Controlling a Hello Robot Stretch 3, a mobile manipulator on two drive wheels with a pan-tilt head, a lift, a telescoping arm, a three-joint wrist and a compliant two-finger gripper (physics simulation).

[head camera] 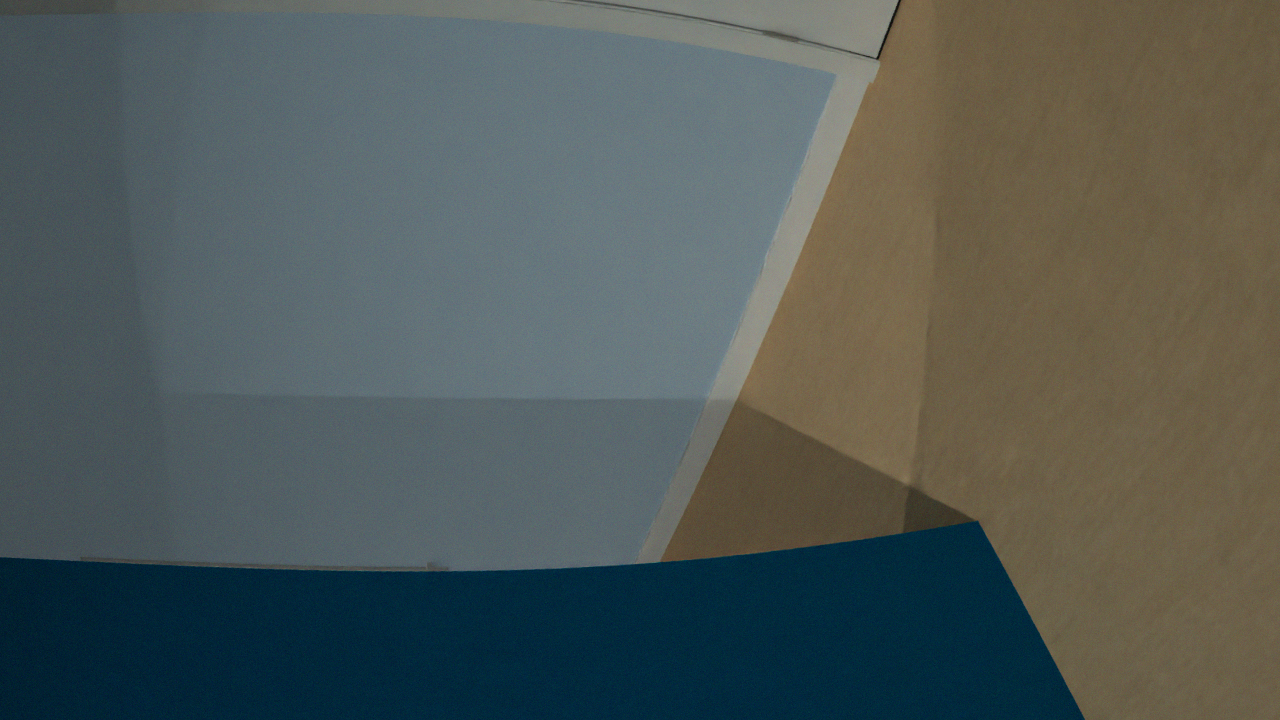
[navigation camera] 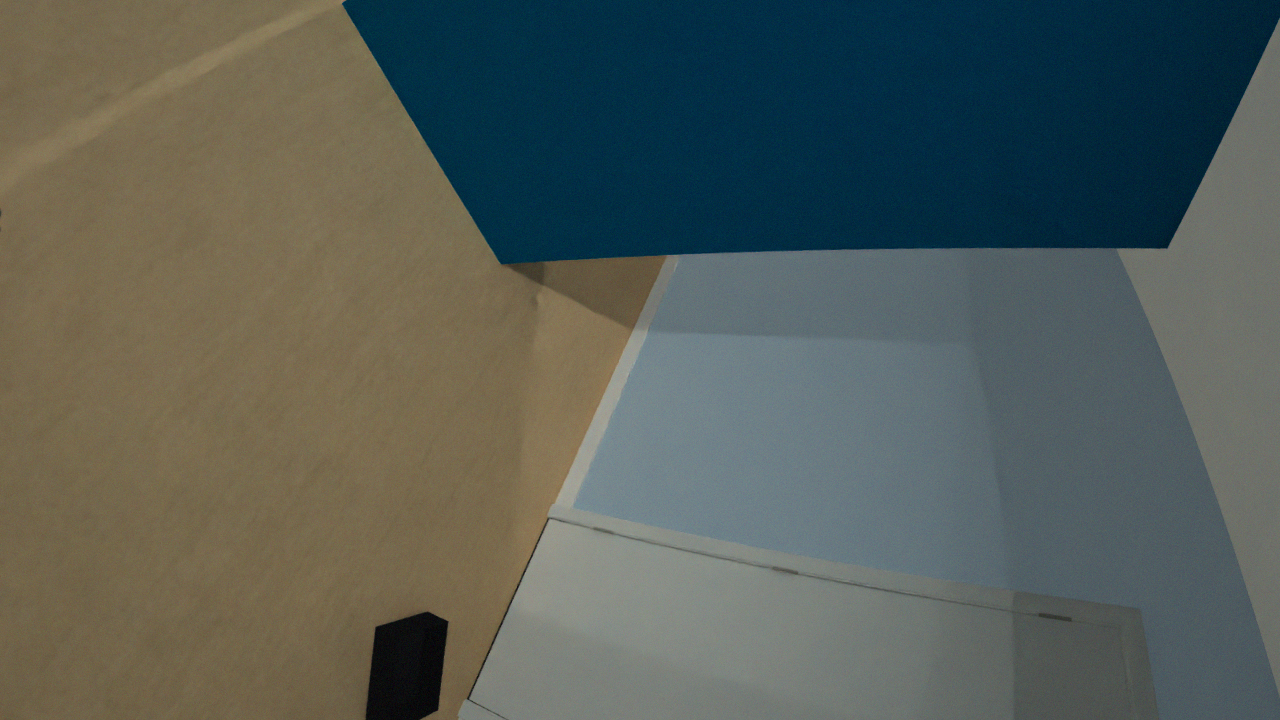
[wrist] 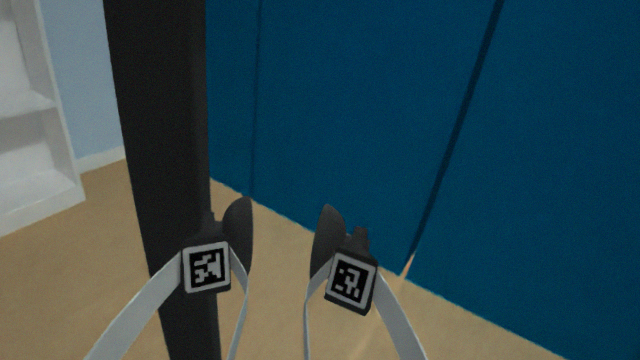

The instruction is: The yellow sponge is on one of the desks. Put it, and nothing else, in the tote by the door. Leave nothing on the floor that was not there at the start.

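Frame: origin at the robot's base, x back, y left, z down, level; millimetres.
Seen in the pictures: gripper, fingertip midpoint: [wrist: 285, 225].
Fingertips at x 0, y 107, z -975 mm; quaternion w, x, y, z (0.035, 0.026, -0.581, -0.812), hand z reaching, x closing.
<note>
A point is followed by its place in that frame.
My gripper [wrist: 285, 225] {x 0, y 107, z -975 mm} is open in the wrist view, with its two fingertips apart and nothing between them. It hangs over the brown floor, with a dark upright post behind the left finger and a large blue panelled surface beyond. The yellow sponge does not show in the three views. A black box-shaped thing [navigation camera: 404, 667] {x -986, y -969, z -3 mm} stands on the floor near the white door [navigation camera: 760, 644] {x -1581, y -855, z -991 mm} at the bottom of the navigation view; I cannot tell whether it is the tote. No desk top can be made out.
A large blue surface [head camera: 492, 644] {x -1253, y 467, z -1015 mm} [navigation camera: 832, 125] {x -1090, y 597, z -1158 mm} [wrist: 350, 100] {x -300, y 1228, z -727 mm} is close by. The dark post [wrist: 162, 125] stands at the left of the wrist view, with a white shelf unit [wrist: 70, 125] further left. A blue wall [head camera: 447, 223] {x -2127, y -199, z -921 mm} and brown floor [head camera: 1100, 268] {x -1051, y -127, z 0 mm} lie beyond.
</note>
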